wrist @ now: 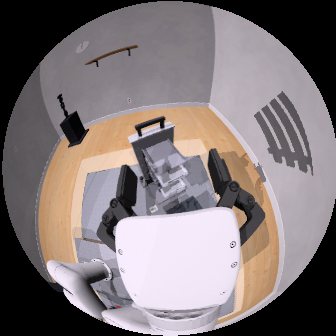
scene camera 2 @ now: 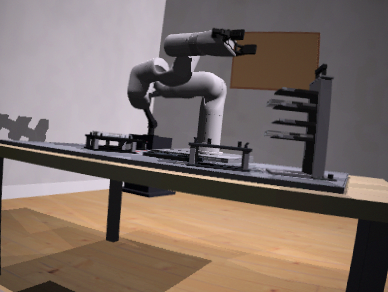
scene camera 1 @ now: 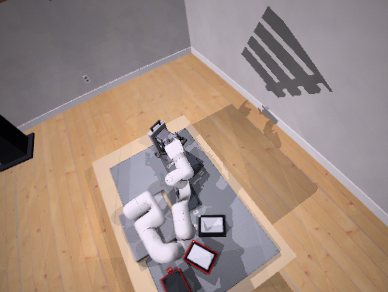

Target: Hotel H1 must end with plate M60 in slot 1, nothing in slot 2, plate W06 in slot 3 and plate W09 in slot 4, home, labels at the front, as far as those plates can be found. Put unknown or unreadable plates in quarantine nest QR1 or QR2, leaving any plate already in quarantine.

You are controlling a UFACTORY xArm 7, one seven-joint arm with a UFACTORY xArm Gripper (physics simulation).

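Places are measured from the arm's base along level axes (x ahead, y up, z right), in millimetres.
Pixels of known places: gripper, fingertip midpoint: [wrist: 168,163] [scene camera 2: 250,42] [scene camera 1: 168,137]; arm's base, origin of the base link: [wrist: 100,269] [scene camera 2: 207,153].
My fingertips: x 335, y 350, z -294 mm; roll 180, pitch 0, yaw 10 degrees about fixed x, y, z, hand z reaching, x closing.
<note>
Ahead of a thing's pixels: the offset from my fingertips to its top centre. "pt": to the spot under its first point.
The hotel [scene camera 1: 156,131] [scene camera 2: 322,127] [wrist: 165,136] is a grey tower with four shelves. In scene camera 2 a pale clear plate {pt dx +45, dy -183, dz -135 mm} [scene camera 2: 285,103] lies on the second shelf from the top and another plate {dx -7, dy -257, dz -134 mm} [scene camera 2: 287,134] on the lowest; the other two look bare. Labels are unreadable. My gripper [scene camera 1: 171,140] [scene camera 2: 250,41] [wrist: 168,163] is open and empty, raised above shelf height and apart from the hotel. In scene camera 1 a white plate {dx -117, dy -315, dz +616 mm} [scene camera 1: 201,257] lies in a red-rimmed nest {pt dx -157, dy -315, dz +570 mm} [scene camera 1: 189,250]; another red-rimmed nest {dx -303, dy -324, dz +706 mm} [scene camera 1: 168,276] looks empty, partly cut off. A white plate {dx +19, dy -305, dz +490 mm} [scene camera 1: 212,224] lies in a black nest {dx +20, dy -310, dz +490 mm} [scene camera 1: 212,234].
A low black stand [scene camera 2: 220,146] with upright posts is on the table between the arm's base and the hotel in scene camera 2. Another low stand is at the left. The arm's bent links [scene camera 1: 150,240] hang over the table's middle. A carrying handle {pt dx -45, dy -100, dz -221 mm} [wrist: 150,126] tops the hotel.
</note>
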